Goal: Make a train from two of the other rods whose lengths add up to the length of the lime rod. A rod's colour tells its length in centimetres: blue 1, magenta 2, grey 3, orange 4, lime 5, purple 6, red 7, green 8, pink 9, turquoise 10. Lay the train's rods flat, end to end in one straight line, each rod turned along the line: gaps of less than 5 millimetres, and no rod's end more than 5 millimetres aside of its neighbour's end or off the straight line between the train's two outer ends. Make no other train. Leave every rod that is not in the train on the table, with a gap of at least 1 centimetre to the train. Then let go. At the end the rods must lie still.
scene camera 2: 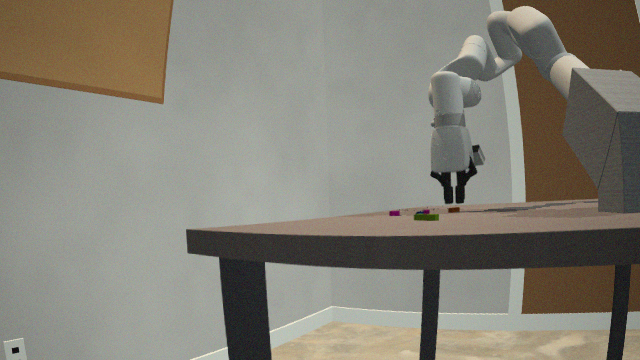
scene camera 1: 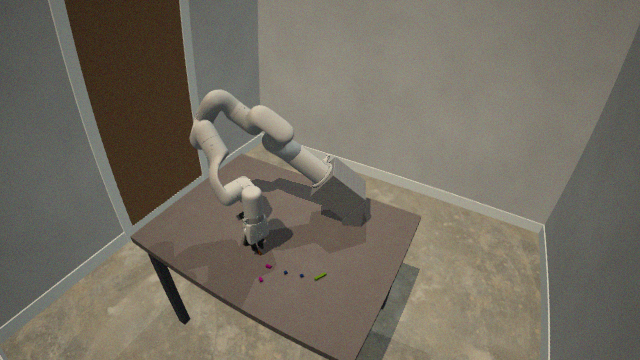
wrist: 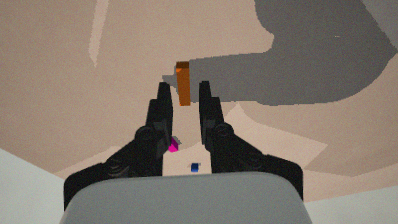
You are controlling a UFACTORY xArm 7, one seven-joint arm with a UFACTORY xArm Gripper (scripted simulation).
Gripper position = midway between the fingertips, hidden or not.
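Observation:
My own gripper is what I see here, in scene camera 2 at [scene camera 2: 454, 203]. I find that same gripper in the wrist view as well, at [wrist: 185, 95].

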